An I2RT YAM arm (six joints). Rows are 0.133 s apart.
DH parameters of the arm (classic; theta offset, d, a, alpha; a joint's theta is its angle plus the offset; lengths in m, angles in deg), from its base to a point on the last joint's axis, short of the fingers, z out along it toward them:
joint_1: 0 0.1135 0.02 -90
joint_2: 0 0 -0.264 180
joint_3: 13.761 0 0.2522 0
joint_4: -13.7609 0 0.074 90
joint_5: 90 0 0 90
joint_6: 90 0.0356 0 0
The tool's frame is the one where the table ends.
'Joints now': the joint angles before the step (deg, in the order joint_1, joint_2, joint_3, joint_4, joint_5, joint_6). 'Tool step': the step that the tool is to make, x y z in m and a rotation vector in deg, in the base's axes. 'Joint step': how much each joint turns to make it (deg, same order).
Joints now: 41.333 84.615 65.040 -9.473 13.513 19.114
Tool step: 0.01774 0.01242 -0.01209 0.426 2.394 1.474
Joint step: -0.644 5.247 2.878 0.716 -2.779 0.599
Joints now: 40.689 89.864 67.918 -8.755 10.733 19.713
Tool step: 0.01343 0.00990 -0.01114 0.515 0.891 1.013
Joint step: -0.342 4.018 1.751 1.900 -1.661 0.139
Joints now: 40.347 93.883 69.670 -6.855 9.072 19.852
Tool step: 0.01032 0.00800 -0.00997 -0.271 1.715 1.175
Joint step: -0.236 3.404 2.025 -0.109 -1.673 0.022
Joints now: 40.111 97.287 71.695 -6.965 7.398 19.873
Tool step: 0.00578 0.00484 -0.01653 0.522 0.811 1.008
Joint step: -0.132 2.460 -0.883 3.040 -1.457 0.160
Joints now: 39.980 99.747 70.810 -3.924 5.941 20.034
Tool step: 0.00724 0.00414 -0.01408 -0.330 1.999 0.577
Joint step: -0.322 2.786 0.720 0.286 -1.318 0.356
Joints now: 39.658 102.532 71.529 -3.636 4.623 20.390
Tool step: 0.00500 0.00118 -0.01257 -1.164 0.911 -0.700
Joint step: -0.271 1.995 0.036 0.516 0.534 -0.011
